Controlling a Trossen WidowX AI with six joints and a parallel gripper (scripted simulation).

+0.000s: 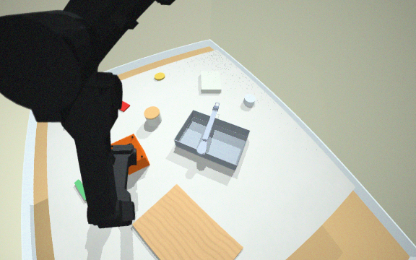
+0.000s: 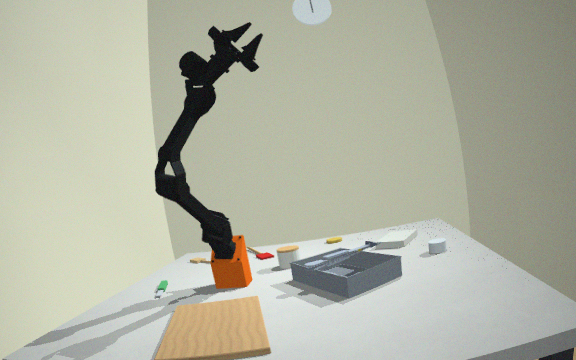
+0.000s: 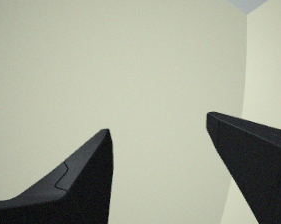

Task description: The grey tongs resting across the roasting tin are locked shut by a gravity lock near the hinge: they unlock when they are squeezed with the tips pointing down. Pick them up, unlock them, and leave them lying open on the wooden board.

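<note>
The grey roasting tin lies 11 cm ahead of my gripper tip, 15 cm to the left of it and 71 cm below it. Round my gripper tip: red spatula 30 cm behind, 64 cm to the left, 73 cm below; then white block 30 cm ahead, 54 cm to the left, 73 cm below; then wooden board 17 cm behind, 19 cm to the right, 73 cm below.
</note>
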